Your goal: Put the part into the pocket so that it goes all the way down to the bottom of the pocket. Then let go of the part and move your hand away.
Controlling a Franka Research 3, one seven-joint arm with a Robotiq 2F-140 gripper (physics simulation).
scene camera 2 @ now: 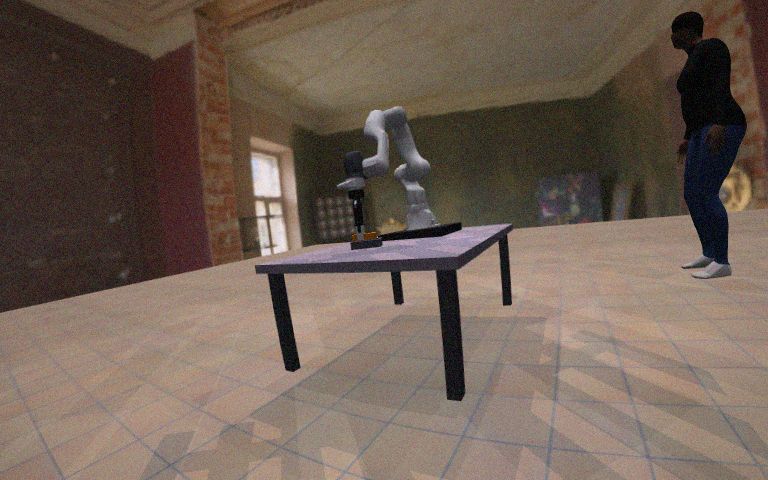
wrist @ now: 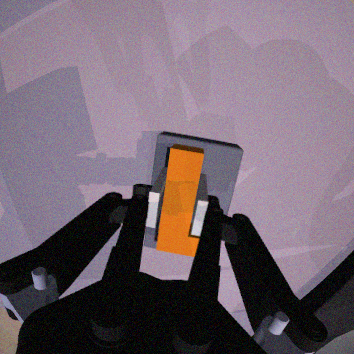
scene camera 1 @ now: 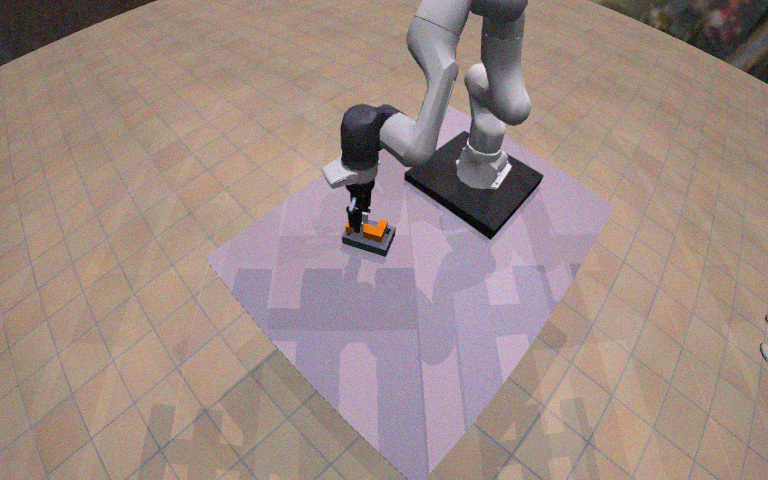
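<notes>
The orange part point(scene camera 1: 373, 232) point(scene camera 2: 370, 236) point(wrist: 185, 165) is long, with a raised end in scene camera 1. It stands above the top of the dark grey block point(scene camera 1: 365, 245) point(scene camera 2: 366, 245) point(wrist: 226, 162) that has the pocket. My gripper point(scene camera 1: 360, 222) point(scene camera 2: 359, 234) point(wrist: 181, 183) points down and is shut on the orange part, one light pad on each long side. In the wrist view a dark strip of the pocket shows along the part's upper left side, and the part's near end reaches the block's near edge. The part's underside and the pocket's bottom are hidden.
The block rests on the purple table top point(scene camera 1: 396, 362) point(scene camera 2: 419, 251). The arm's black base plate point(scene camera 1: 492, 212) point(scene camera 2: 450, 229) lies to the right of the block and farther back in scene camera 1. A person point(scene camera 2: 710, 113) stands on the floor at the right of scene camera 2.
</notes>
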